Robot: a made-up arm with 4 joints. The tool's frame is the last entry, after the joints. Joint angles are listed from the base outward. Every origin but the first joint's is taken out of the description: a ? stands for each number. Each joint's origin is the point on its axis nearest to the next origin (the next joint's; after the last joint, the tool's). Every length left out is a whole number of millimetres.
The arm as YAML. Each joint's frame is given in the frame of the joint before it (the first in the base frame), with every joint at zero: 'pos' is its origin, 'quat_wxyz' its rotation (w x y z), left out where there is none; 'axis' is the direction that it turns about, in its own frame. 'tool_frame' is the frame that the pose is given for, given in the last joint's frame.
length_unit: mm
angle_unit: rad
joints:
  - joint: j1
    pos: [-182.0, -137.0, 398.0]
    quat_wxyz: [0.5, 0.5, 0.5, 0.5]
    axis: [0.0, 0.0, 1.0]
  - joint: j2
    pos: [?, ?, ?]
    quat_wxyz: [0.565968, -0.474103, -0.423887, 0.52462]
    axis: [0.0, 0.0, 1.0]
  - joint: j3
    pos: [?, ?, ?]
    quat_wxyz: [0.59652, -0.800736, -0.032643, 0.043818]
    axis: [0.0, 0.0, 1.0]
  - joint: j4
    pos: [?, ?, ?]
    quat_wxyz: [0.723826, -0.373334, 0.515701, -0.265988]
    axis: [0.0, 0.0, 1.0]
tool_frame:
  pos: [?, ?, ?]
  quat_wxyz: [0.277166, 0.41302, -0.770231, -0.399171]
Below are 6 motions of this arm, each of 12 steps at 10 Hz.
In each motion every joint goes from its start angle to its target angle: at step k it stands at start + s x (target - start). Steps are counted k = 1, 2, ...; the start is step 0. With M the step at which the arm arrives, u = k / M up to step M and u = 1 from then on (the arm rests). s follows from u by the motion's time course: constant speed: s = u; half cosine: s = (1 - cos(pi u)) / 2; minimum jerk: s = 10 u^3 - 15 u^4 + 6 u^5.
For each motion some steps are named. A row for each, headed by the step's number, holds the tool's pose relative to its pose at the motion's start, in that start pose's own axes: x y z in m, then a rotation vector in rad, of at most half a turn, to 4 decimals.
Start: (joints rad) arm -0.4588 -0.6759 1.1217 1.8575
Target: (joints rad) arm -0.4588 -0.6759 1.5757 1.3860
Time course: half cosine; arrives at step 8
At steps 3, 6, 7, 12:
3: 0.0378 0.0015 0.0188 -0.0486 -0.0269 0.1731
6: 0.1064 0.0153 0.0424 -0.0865 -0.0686 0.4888
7: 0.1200 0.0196 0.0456 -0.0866 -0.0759 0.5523
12: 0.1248 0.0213 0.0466 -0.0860 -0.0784 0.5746

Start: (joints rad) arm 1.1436 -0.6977 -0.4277 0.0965
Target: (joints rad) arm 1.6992 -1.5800 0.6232 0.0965
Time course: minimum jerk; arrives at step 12
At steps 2, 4, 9, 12:
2: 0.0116 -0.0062 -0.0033 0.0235 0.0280 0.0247
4: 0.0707 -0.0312 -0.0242 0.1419 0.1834 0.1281
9: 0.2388 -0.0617 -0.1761 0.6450 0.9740 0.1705
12: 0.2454 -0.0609 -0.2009 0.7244 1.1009 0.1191

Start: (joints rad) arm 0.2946 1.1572 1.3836 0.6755
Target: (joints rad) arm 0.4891 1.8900 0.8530 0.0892
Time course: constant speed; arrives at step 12
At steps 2, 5, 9, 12:
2: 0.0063 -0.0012 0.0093 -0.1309 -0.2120 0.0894
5: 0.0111 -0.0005 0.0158 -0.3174 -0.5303 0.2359
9: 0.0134 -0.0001 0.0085 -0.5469 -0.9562 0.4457
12: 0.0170 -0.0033 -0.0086 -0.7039 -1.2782 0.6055

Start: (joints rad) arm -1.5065 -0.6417 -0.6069 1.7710
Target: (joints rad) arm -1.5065 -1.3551 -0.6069 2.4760
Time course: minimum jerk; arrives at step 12
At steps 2, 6, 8, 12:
2: 0.0012 -0.0033 0.0085 -0.0226 0.0194 -0.0099
6: 0.0158 -0.0265 0.1259 -0.3195 0.2395 -0.1856
8: 0.0234 -0.0207 0.2016 -0.5001 0.3410 -0.3362
12: 0.0278 -0.0066 0.2552 -0.6249 0.3945 -0.4627

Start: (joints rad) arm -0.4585 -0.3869 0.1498 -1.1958
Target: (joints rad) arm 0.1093 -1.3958 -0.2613 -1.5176
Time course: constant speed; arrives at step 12
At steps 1, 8, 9, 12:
1: 0.0258 -0.0053 -0.0086 0.0393 0.0515 0.0704
8: 0.1939 -0.0069 -0.1557 0.3902 0.3988 0.4796
9: 0.2115 -0.0028 -0.1878 0.4511 0.4456 0.5217
12: 0.2482 0.0129 -0.2962 0.6473 0.5788 0.6158

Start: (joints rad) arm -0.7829 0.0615 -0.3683 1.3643
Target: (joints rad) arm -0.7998 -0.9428 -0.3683 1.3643
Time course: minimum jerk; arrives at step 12
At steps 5, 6, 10, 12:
5: 0.0343 -0.0282 0.1199 -0.3118 0.1076 0.1147
6: 0.0543 -0.0275 0.1730 -0.4498 0.1548 0.1660
10: 0.1261 0.0234 0.3181 -0.8678 0.2956 0.3226
12: 0.1320 0.0301 0.3276 -0.8998 0.3062 0.3347

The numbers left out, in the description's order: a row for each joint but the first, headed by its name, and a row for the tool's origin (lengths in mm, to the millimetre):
j2: 290.0 -22.0 0.0
j3: 141.0 -279.0 0.0
j4: -292.0 -11.0 0.0
tool: 1.0 -18.0 0.0

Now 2 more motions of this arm.
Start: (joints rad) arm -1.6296 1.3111 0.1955 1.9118
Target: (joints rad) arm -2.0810 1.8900 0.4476 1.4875
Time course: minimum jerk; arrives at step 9
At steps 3, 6, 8, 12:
3: 0.0094 0.0328 -0.0099 0.1115 -0.0194 0.0930
6: 0.0354 0.1396 -0.0217 0.4482 -0.1586 0.2734
8: 0.0460 0.1790 -0.0185 0.5648 -0.2344 0.3063
12: 0.0467 0.1813 -0.0182 0.5715 -0.2393 0.3077

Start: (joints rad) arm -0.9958 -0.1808 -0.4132 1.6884
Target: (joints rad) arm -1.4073 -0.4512 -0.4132 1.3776
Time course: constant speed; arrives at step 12
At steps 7, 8, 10, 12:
7: 0.0669 -0.0830 0.1239 -0.1641 0.0147 0.3137
8: 0.0800 -0.0925 0.1407 -0.1833 0.0157 0.3622
10: 0.1085 -0.1096 0.1732 -0.2184 0.0170 0.4618
12: 0.1398 -0.1238 0.2043 -0.2489 0.0173 0.5644

